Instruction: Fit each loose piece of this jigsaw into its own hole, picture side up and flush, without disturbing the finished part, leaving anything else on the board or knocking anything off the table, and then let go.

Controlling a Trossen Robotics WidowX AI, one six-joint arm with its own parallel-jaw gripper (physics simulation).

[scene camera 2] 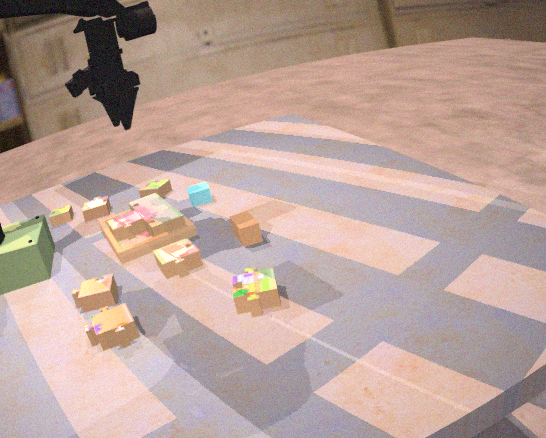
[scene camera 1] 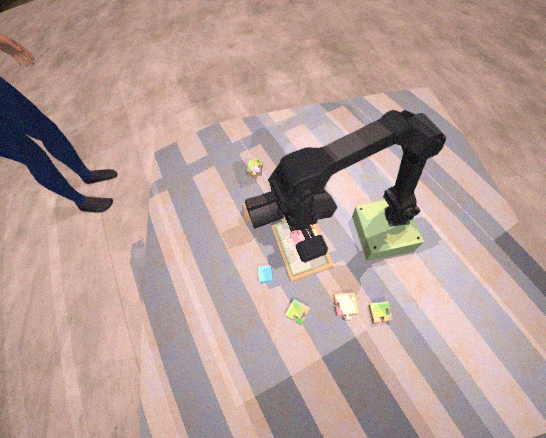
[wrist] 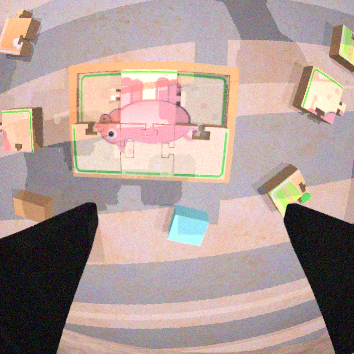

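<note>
The jigsaw board (scene camera 1: pixel 298 276) (scene camera 2: pixel 125 255) (wrist: pixel 150 177) has a wooden rim. Its finished part (scene camera 2: pixel 160 212) (wrist: pixel 150 107) shows a pink pig. In the wrist view both upper corner holes are empty. One loose cream piece with pink and a green border (scene camera 1: pixel 346 304) (scene camera 2: pixel 96 206) (wrist: pixel 322 94) lies picture up, right of the board in the wrist view. Another such piece (scene camera 2: pixel 177 254) (wrist: pixel 17 129) lies picture up on the left; the arm hides it in scene camera 1. My gripper (scene camera 2: pixel 123 126) (wrist: pixel 194 214) is open and empty, high above the table.
Near the board are a cyan block (scene camera 1: pixel 265 274) (scene camera 2: pixel 200 194) (wrist: pixel 189 225), a plain brown block (scene camera 2: pixel 246 229) (wrist: pixel 33 206) and a green piece (scene camera 1: pixel 297 310) (scene camera 2: pixel 156 187). More pieces (scene camera 1: pixel 380 312) (scene camera 2: pixel 255 290) (scene camera 2: pixel 114 324) (wrist: pixel 14 34) lie farther out. The arm's green base (scene camera 1: pixel 367 240) (scene camera 2: pixel 27 257) stands beside the board.
</note>
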